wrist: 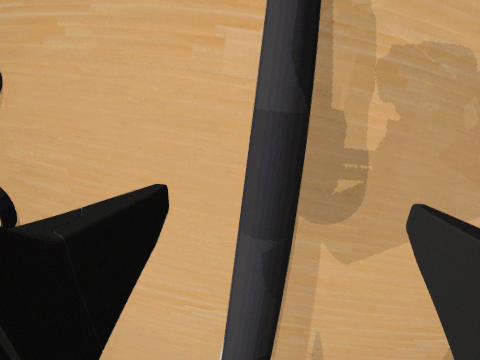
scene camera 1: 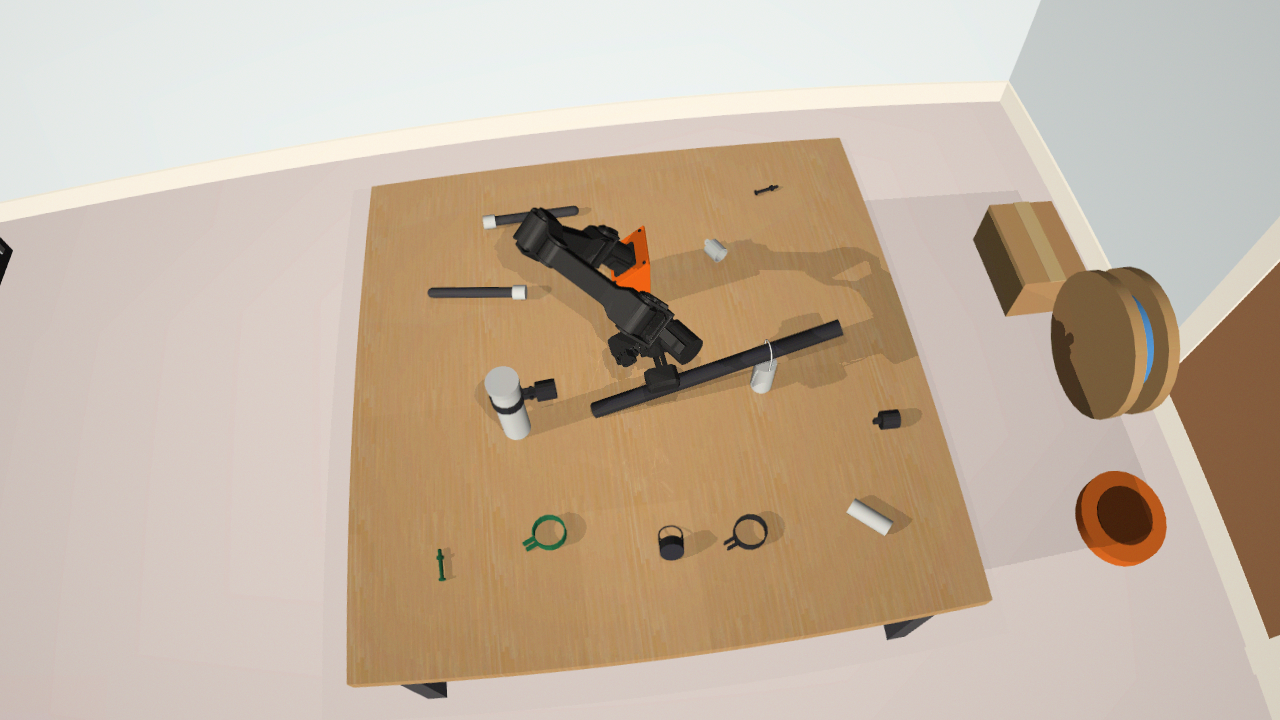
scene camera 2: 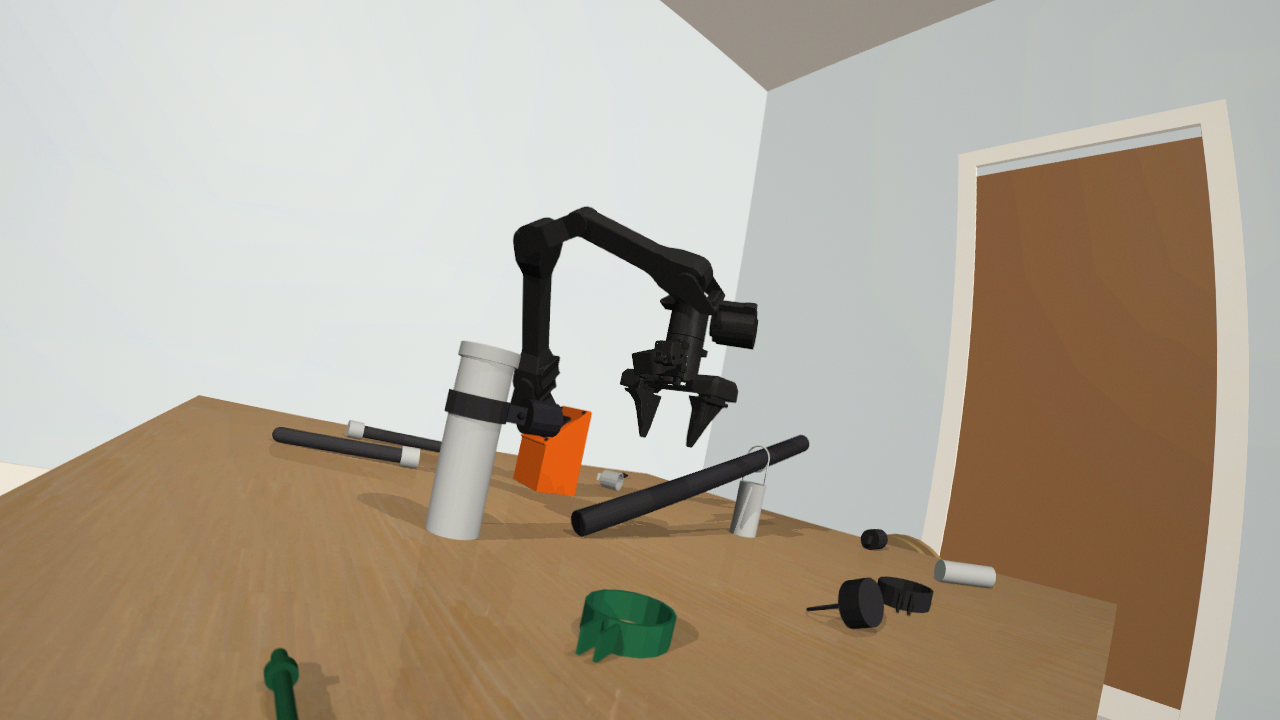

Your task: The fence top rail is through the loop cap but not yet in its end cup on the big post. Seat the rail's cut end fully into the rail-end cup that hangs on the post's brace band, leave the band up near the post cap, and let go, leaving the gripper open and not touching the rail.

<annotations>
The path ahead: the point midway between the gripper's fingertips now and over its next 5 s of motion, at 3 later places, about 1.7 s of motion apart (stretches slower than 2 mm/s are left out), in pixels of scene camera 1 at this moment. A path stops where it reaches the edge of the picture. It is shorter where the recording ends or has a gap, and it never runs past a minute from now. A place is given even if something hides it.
My gripper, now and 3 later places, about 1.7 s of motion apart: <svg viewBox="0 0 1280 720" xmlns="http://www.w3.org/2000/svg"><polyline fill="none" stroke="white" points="652,369 654,392 640,387 624,382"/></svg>
</annotations>
